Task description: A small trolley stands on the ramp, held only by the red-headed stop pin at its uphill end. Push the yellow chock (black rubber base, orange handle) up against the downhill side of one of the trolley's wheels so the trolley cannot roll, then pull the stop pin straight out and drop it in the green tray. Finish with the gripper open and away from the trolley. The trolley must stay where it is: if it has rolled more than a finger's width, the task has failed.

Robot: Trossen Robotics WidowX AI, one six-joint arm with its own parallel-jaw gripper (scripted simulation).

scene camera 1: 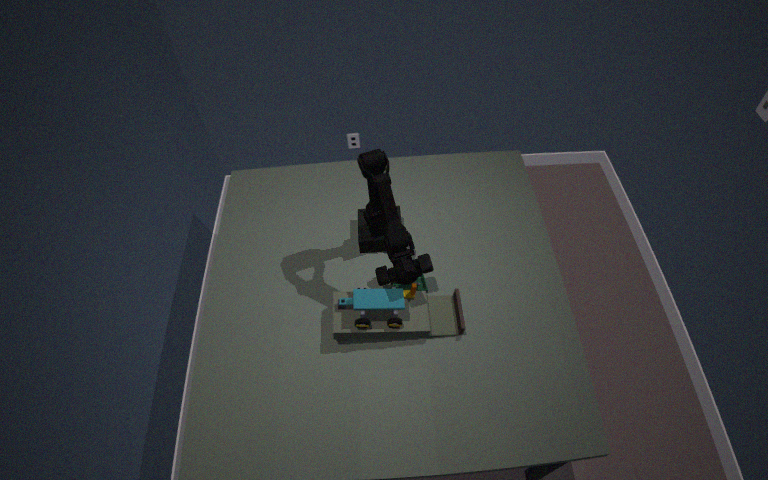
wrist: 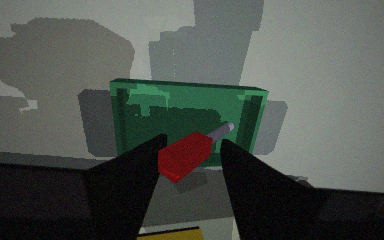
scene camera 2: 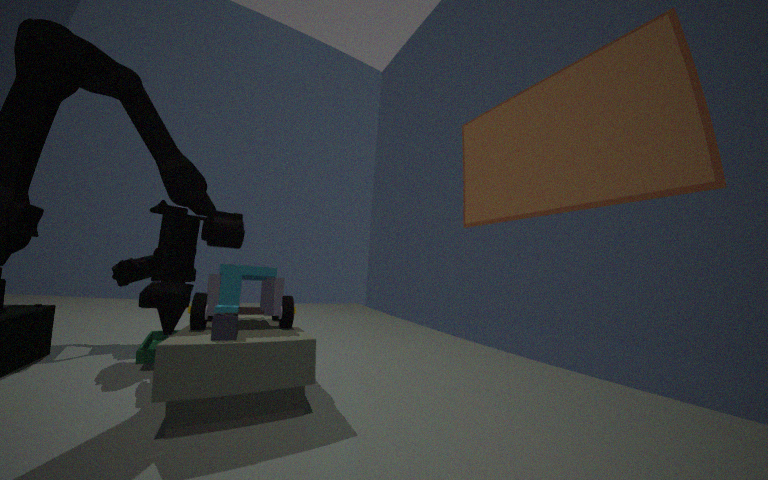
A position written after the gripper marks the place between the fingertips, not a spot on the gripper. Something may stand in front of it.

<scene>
The gripper shows in scene camera 1 (408, 281), in the wrist view (194, 142) and in scene camera 2 (169, 329). A blue trolley shows in scene camera 1 (392, 298) and in scene camera 2 (223, 289); in the wrist view it is out of frame.
</scene>
